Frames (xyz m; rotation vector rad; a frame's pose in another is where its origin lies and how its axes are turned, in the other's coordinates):
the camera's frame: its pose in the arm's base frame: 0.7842 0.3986 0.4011 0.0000 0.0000 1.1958
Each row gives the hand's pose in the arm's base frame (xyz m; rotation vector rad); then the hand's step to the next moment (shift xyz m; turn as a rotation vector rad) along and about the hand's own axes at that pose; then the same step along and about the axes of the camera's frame.
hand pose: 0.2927 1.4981 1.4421 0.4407 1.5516 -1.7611
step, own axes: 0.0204 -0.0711 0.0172 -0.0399 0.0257 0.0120
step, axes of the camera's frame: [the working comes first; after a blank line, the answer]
step, axes of the arm's base frame: -0.0607 -0.0225 0.0397 0.0476 0.0004 0.0116

-0.0432 0.0482 0.0397 0.0178 -0.0441 0.0116
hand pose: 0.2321 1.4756 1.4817 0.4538 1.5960 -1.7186
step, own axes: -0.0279 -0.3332 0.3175 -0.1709 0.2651 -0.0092
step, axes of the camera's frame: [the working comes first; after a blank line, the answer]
step, axes of the arm's base frame: -0.1484 -0.3117 0.3056 0.3006 0.0666 -0.0691

-0.3444 0.0240 0.3056 0.1721 -0.2553 -0.0691
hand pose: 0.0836 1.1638 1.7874 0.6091 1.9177 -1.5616
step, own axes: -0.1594 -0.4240 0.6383 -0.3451 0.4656 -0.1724
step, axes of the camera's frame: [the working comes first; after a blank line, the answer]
step, axes of the arm's base frame: -0.0717 -0.7102 0.3210 0.5365 0.2704 -0.0682

-0.6872 -0.1934 0.3210 0.4481 -0.4002 -0.0682
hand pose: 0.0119 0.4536 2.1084 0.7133 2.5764 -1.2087
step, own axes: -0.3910 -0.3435 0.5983 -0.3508 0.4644 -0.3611
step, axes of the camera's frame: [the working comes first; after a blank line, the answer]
step, axes of the arm's base frame: 0.1524 -0.7782 -0.0076 0.5440 0.4123 0.0560

-0.6683 -0.4268 -0.0076 0.5829 -0.3552 0.0560
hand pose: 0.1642 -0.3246 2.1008 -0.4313 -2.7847 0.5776
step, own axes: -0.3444 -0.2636 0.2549 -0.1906 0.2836 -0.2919
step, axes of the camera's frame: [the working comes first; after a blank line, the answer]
step, axes of the arm's base frame: 0.1761 -0.4348 -0.1817 0.3328 0.2842 0.1020

-0.3401 -0.3231 -0.1817 0.3864 -0.2056 0.1020
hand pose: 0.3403 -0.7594 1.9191 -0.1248 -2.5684 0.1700
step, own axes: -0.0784 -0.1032 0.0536 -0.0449 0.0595 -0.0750
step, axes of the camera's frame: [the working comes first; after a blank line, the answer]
step, axes of the arm's base frame: 0.0315 -0.1168 -0.0710 0.0814 0.0603 0.0303

-0.0972 -0.0720 -0.0710 0.0859 -0.0536 0.0303
